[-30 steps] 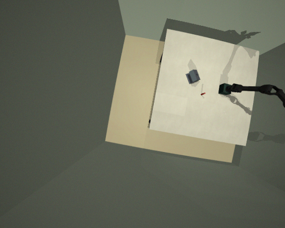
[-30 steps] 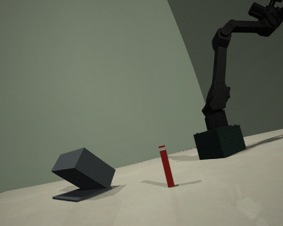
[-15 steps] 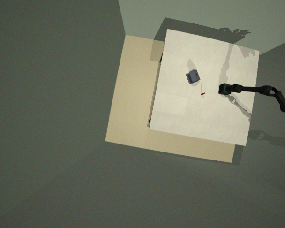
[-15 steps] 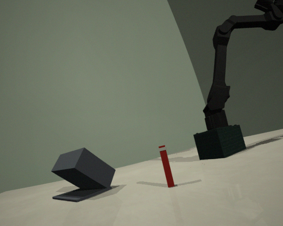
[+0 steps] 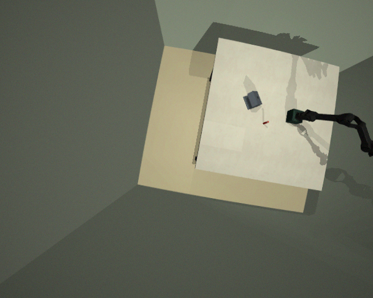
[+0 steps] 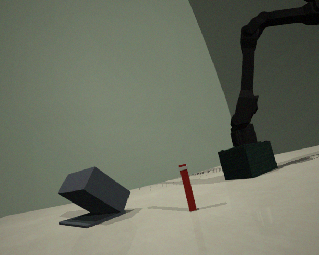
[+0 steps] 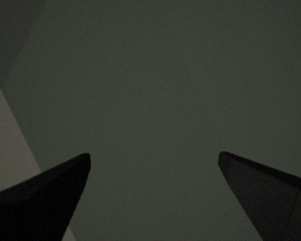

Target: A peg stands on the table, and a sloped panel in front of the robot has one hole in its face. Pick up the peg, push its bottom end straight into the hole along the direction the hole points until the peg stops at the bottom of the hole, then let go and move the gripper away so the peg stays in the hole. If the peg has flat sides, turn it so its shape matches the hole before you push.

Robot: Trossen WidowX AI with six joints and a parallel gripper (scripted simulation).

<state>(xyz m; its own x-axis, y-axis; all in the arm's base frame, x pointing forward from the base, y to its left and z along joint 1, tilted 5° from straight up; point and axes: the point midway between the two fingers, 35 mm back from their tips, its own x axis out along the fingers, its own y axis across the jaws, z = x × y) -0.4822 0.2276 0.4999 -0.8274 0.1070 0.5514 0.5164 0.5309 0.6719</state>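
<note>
The red peg is 810 mm ahead of my gripper tip, 70 mm to the right of it and 510 mm below it. From my gripper tip the other things lie so: grey sloped panel block 990 mm ahead, 230 mm to the right, 510 mm below; then flat grey plate 1000 mm ahead, 220 mm to the right, 560 mm below.
</note>
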